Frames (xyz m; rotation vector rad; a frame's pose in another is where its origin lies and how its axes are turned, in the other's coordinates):
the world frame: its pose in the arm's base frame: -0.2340 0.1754 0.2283 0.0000 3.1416 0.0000
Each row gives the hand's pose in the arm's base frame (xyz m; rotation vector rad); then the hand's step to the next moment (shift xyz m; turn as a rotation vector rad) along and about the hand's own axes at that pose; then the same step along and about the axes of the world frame.
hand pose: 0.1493 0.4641 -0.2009 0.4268 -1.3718 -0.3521
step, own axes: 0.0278 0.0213 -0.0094 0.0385 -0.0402 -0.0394
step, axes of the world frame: -0.0138 0.0061 -0.0330 -0.0455 -0.0502 -0.0079
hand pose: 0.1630 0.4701 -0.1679 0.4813 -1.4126 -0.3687
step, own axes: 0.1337 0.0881 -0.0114 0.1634 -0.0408 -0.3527
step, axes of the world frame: -0.0251 0.0068 -0.1584 -0.3721 -0.0840 -0.0853
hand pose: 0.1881 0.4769 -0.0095 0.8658 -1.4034 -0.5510
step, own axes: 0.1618 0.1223 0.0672 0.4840 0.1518 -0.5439
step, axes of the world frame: 0.0652 -0.0668 -0.1922 -0.5685 -0.1835 -0.4430
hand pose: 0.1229 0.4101 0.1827 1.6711 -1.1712 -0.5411
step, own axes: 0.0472 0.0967 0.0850 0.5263 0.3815 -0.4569
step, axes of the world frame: 0.0891 -0.0858 -0.0591 -0.4165 -0.2724 -0.6194
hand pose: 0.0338 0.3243 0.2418 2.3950 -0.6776 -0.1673
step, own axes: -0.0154 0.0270 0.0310 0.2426 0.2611 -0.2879
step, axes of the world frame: 0.0335 -0.0270 0.0087 -0.1771 -0.1401 -0.3987
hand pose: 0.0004 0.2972 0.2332 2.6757 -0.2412 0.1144
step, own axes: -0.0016 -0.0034 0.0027 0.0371 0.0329 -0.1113
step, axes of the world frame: 0.0008 0.0021 0.0041 -0.0256 0.0146 -0.1182
